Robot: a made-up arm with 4 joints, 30 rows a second.
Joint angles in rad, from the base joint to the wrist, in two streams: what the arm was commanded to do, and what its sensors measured. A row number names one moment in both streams.
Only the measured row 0 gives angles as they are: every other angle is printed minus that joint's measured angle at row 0.
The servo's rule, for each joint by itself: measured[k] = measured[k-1] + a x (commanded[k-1-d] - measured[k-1]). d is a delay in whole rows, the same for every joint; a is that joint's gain. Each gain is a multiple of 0.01, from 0.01 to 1. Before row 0 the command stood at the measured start. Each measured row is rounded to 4 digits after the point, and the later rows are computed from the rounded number. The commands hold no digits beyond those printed.
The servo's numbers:
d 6
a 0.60 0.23 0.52 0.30
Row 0, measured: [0.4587 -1.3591 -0.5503 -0.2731]
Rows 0 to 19, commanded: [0.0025 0.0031 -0.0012 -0.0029]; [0.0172 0.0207 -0.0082 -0.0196]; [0.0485 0.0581 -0.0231 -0.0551]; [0.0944 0.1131 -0.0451 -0.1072]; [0.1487 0.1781 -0.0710 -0.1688]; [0.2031 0.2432 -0.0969 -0.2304]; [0.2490 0.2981 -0.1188 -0.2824]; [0.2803 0.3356 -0.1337 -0.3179]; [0.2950 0.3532 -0.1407 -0.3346]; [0.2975 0.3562 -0.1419 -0.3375]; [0.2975 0.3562 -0.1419 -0.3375]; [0.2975 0.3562 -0.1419 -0.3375]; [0.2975 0.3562 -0.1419 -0.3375]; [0.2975 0.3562 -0.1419 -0.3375]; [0.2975 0.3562 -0.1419 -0.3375]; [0.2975 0.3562 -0.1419 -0.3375]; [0.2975 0.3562 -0.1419 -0.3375]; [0.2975 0.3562 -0.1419 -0.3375]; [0.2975 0.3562 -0.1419 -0.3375]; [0.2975 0.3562 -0.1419 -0.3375]
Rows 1 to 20, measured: [0.0000 0.0000 0.0000 0.0000]; [0.0000 0.0000 0.0000 0.0000]; [0.0000 0.0000 0.0000 0.0000]; [0.0000 0.0000 0.0000 0.0000]; [0.0000 0.0000 0.0000 0.0000]; [0.0000 0.0000 0.0000 0.0000]; [0.0015 0.0007 -0.0006 -0.0009]; [0.0109 0.0053 -0.0046 -0.0065]; [0.0335 0.0174 -0.0142 -0.0211]; [0.0700 0.0394 -0.0303 -0.0469]; [0.1172 0.0713 -0.0515 -0.0835]; [0.1687 0.1108 -0.0751 -0.1276]; [0.2169 0.1539 -0.0978 -0.1740]; [0.2549 0.1957 -0.1165 -0.2172]; [0.2790 0.2319 -0.1291 -0.2524]; [0.2901 0.2605 -0.1358 -0.2779]; [0.2945 0.2825 -0.1390 -0.2958]; [0.2963 0.2995 -0.1405 -0.3083]; [0.2970 0.3125 -0.1412 -0.3171]; [0.2973 0.3226 -0.1416 -0.3232]
